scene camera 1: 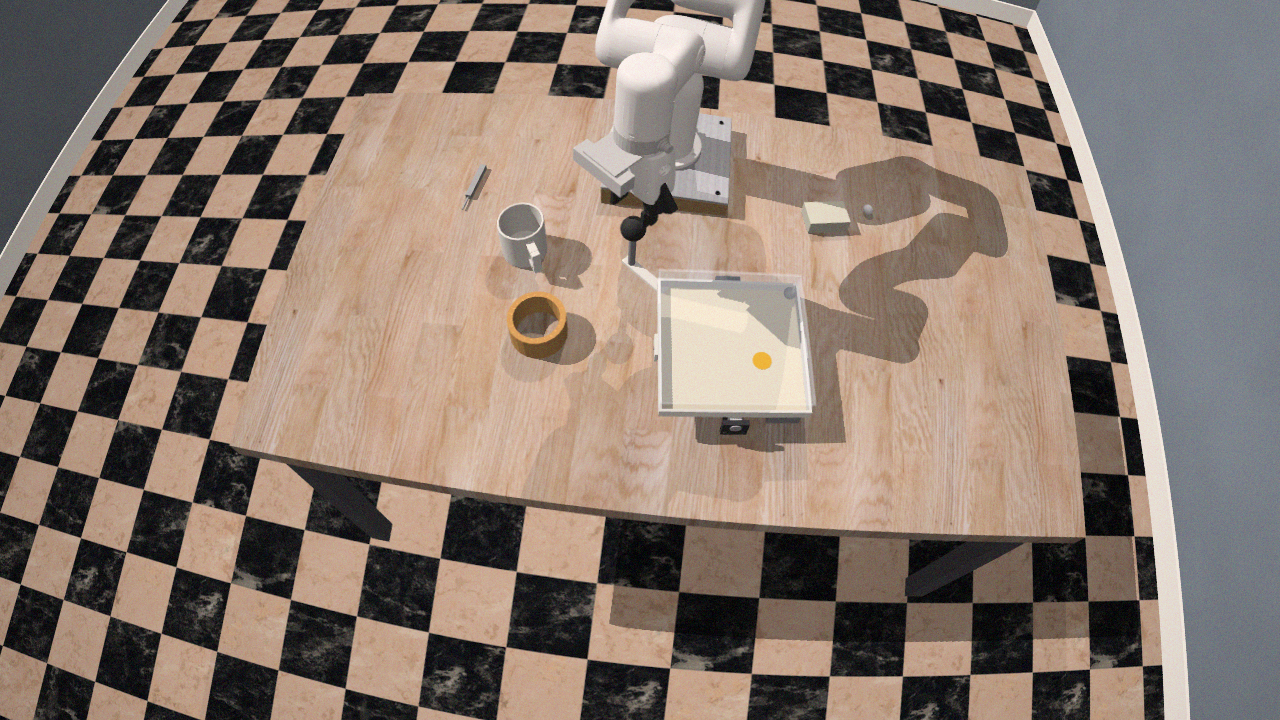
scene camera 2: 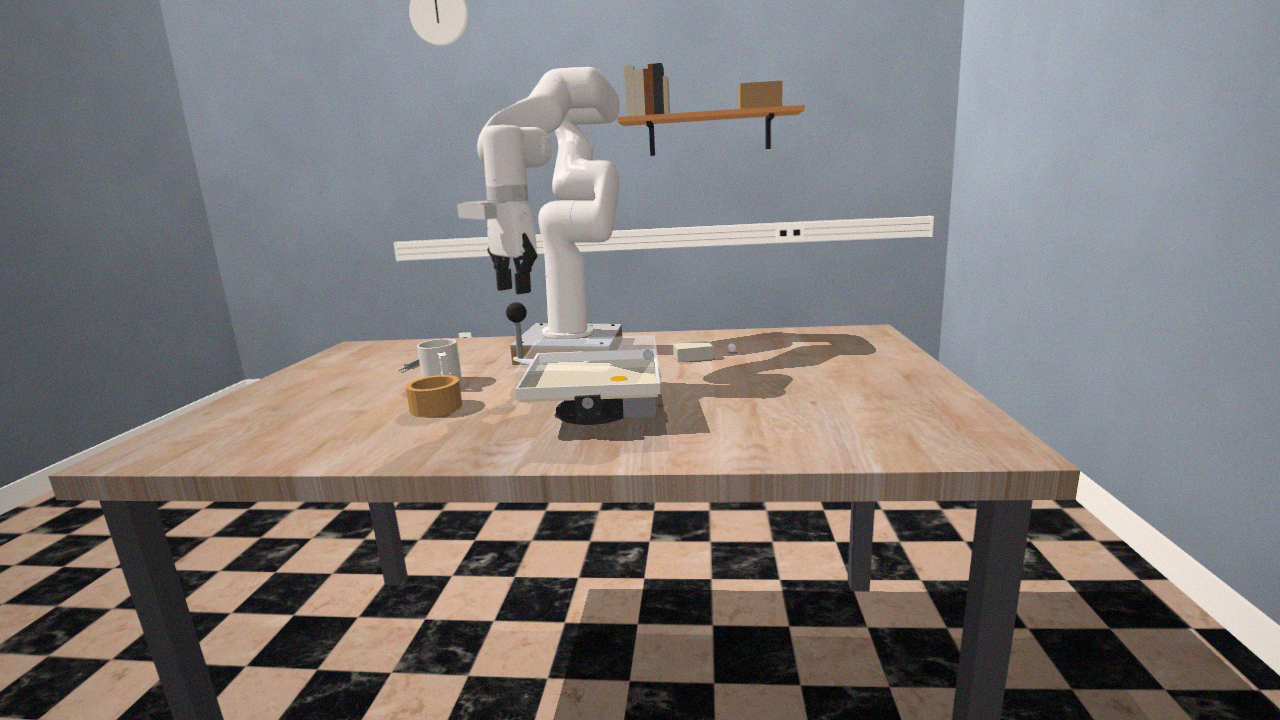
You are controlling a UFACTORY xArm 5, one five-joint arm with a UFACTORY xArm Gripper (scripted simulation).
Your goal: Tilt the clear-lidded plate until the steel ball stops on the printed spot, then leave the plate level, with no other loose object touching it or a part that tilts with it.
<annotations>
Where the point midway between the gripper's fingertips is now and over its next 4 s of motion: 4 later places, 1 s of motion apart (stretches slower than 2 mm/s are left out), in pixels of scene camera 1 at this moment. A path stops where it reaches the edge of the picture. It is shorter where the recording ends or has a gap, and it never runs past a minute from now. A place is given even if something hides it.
My gripper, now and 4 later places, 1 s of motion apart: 633,211; 633,217; 633,222; 633,230; 633,235
</annotations>
